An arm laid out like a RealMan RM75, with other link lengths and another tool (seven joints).
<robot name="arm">
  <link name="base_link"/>
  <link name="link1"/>
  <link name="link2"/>
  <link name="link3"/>
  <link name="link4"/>
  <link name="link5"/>
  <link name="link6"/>
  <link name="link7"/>
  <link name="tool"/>
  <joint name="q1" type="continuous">
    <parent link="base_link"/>
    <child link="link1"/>
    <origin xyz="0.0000 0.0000 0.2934" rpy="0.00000 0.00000 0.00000"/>
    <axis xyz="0 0 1"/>
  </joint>
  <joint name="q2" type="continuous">
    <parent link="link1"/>
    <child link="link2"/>
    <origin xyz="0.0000 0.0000 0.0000" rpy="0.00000 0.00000 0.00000"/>
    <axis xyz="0 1 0"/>
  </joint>
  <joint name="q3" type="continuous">
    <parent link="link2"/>
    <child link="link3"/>
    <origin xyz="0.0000 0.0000 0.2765" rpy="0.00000 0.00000 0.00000"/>
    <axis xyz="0 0 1"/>
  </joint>
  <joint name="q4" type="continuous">
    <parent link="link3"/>
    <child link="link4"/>
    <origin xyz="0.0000 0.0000 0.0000" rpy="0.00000 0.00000 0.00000"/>
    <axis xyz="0 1 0"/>
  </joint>
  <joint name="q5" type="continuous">
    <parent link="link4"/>
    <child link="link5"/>
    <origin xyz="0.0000 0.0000 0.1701" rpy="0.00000 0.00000 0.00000"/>
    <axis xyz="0 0 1"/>
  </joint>
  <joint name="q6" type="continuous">
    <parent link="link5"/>
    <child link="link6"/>
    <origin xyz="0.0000 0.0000 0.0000" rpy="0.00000 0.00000 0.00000"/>
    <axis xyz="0 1 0"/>
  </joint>
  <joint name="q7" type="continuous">
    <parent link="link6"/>
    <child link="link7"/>
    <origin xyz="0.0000 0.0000 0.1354" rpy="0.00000 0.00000 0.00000"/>
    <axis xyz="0 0 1"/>
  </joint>
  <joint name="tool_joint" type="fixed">
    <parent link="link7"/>
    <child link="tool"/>
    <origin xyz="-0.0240 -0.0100 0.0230" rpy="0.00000 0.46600 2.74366"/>
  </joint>
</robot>
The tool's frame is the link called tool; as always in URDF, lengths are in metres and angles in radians. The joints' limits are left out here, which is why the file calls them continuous.
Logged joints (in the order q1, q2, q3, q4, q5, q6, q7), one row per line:
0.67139, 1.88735, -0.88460, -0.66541, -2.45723, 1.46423, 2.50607
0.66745, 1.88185, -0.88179, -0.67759, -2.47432, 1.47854, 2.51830
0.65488, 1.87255, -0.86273, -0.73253, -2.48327, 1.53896, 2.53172
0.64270, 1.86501, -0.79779, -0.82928, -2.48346, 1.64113, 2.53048
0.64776, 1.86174, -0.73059, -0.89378, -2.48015, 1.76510, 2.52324
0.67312, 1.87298, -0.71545, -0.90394, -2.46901, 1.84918, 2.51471
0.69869, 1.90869, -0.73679, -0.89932, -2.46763, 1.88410, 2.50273
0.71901, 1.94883, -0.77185, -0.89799, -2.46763, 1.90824, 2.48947
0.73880, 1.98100, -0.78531, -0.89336, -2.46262, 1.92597, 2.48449
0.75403, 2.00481, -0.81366, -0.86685, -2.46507, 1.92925, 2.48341
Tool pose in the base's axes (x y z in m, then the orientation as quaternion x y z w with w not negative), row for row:
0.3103, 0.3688, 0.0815, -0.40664, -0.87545, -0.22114, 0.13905
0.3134, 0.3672, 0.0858, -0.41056, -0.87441, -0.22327, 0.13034
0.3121, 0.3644, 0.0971, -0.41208, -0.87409, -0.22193, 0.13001
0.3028, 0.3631, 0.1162, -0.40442, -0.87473, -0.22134, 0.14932
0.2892, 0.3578, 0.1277, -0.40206, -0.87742, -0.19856, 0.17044
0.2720, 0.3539, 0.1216, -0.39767, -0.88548, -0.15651, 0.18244
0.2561, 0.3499, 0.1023, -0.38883, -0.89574, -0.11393, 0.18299
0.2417, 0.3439, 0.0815, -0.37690, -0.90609, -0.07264, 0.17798
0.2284, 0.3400, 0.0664, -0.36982, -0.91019, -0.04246, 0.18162
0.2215, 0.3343, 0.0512, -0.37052, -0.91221, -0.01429, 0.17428
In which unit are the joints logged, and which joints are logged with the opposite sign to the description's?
The joints are logged in radians. Opposite sign: q6.
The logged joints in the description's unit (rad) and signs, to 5 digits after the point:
0.67139, 1.88735, -0.88460, -0.66541, -2.45723, -1.46423, 2.50607
0.66745, 1.88185, -0.88179, -0.67759, -2.47432, -1.47854, 2.51830
0.65488, 1.87255, -0.86273, -0.73253, -2.48327, -1.53896, 2.53172
0.64270, 1.86501, -0.79779, -0.82928, -2.48346, -1.64113, 2.53048
0.64776, 1.86174, -0.73059, -0.89378, -2.48015, -1.76510, 2.52324
0.67312, 1.87298, -0.71545, -0.90394, -2.46901, -1.84918, 2.51471
0.69869, 1.90869, -0.73679, -0.89932, -2.46763, -1.88410, 2.50273
0.71901, 1.94883, -0.77185, -0.89799, -2.46763, -1.90824, 2.48947
0.73880, 1.98100, -0.78531, -0.89336, -2.46262, -1.92597, 2.48449
0.75403, 2.00481, -0.81366, -0.86685, -2.46507, -1.92925, 2.48341

